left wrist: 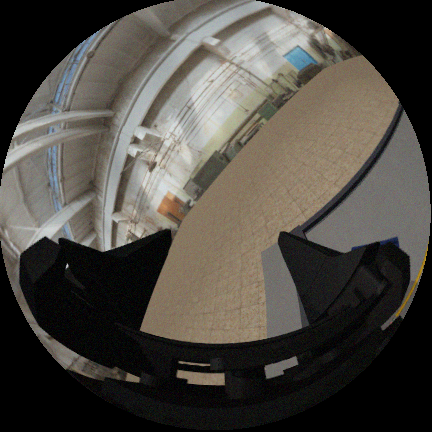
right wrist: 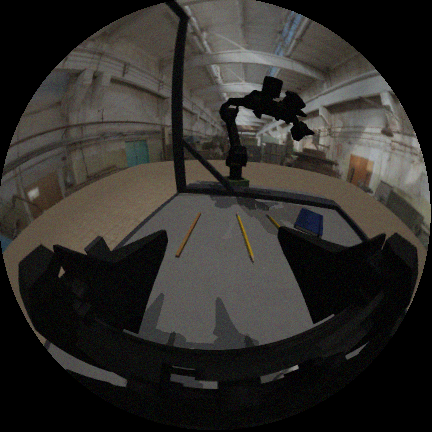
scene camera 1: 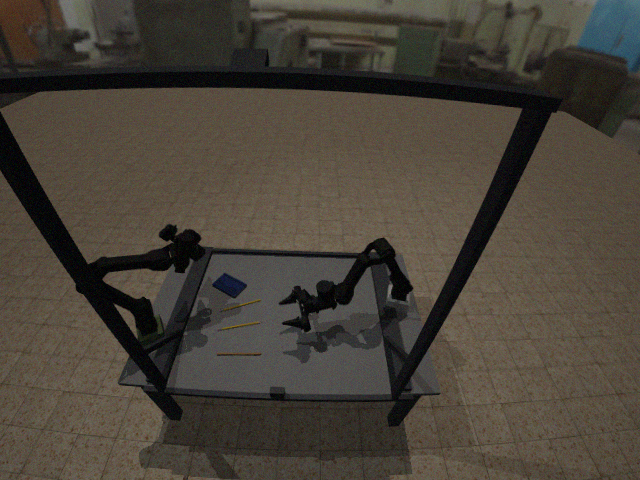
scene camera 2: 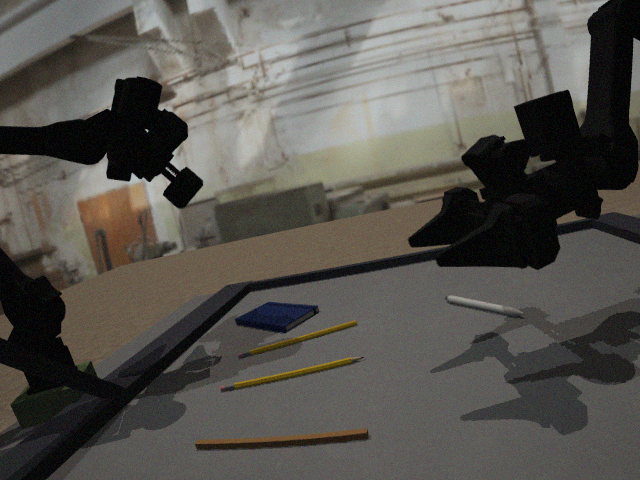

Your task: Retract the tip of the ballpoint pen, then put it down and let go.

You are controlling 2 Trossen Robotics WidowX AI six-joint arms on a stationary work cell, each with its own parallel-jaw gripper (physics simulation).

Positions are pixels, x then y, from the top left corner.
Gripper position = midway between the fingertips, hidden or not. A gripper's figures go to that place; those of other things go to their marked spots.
The left gripper point(scene camera 2: 167, 168): 0.76 m from the lens. The right gripper point(scene camera 2: 421, 251) is 0.39 m from the lens.
